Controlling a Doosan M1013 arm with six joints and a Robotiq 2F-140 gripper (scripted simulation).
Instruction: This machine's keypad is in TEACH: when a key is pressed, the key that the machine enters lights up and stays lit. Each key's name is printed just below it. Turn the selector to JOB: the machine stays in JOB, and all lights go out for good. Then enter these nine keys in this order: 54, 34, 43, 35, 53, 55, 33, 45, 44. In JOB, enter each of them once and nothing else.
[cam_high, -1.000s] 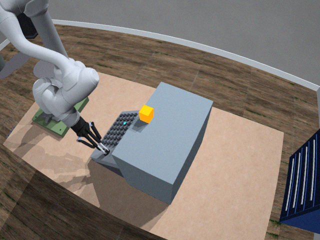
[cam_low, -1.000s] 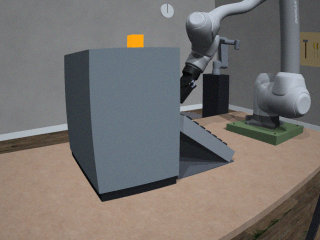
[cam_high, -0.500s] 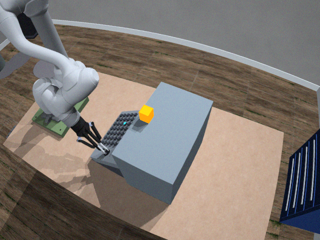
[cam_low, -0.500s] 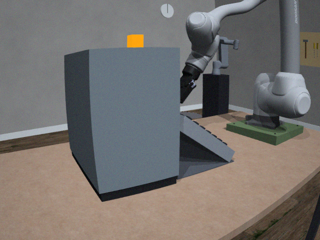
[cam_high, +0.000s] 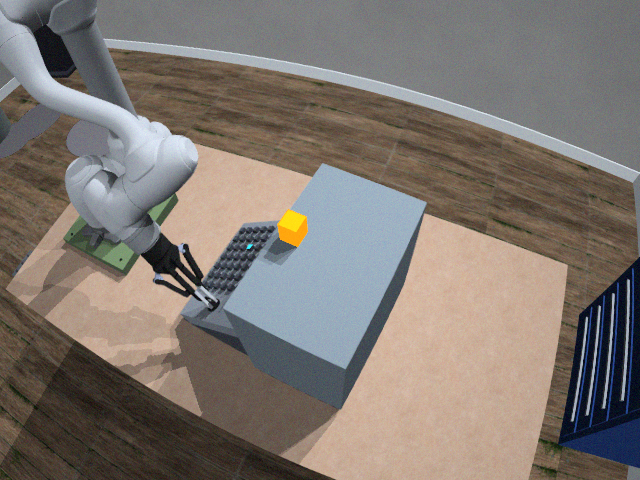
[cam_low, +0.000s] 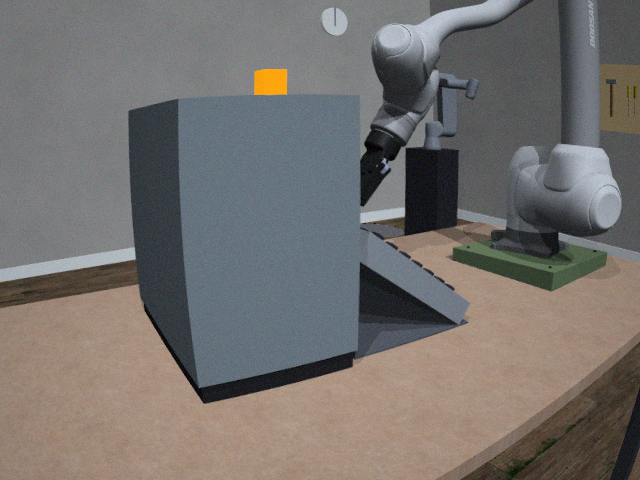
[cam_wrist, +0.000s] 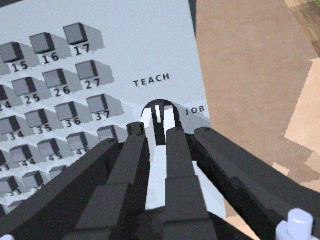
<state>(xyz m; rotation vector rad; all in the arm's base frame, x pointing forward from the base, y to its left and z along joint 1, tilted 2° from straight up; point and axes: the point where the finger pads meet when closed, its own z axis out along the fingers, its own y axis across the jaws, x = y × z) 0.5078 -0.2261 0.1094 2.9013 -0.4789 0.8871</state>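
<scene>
Right now the black selector knob is 2 cm ahead of my hand and 2 cm below it. From my hand the other things lie so: key (6 cm ahead, 18 cm to the left, 3 cm below).
</scene>
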